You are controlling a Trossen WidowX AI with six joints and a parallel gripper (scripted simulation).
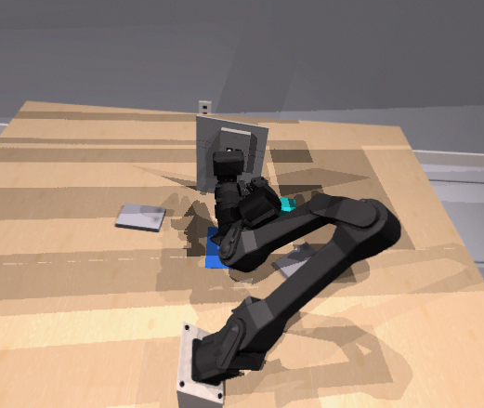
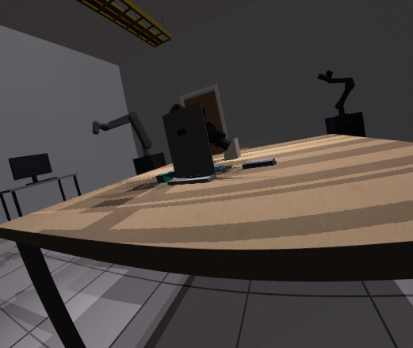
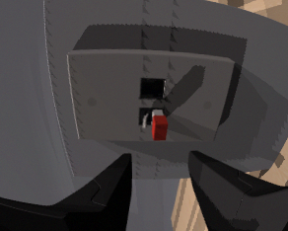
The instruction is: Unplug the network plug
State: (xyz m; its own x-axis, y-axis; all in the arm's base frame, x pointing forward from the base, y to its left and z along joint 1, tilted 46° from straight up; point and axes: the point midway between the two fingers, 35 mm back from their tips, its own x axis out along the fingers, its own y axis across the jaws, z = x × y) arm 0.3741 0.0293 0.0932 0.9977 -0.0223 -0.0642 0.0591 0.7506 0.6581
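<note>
The red network plug is 40 mm ahead of my gripper tip and 10 mm to the right of it. Round my gripper tip: teal block (170 mm to the right, 150 mm below, 10 mm behind); grey upright panel (60 mm below, 60 mm ahead, 20 mm to the right); blue marked square (170 mm below, 120 mm behind, 20 mm to the right).
</note>
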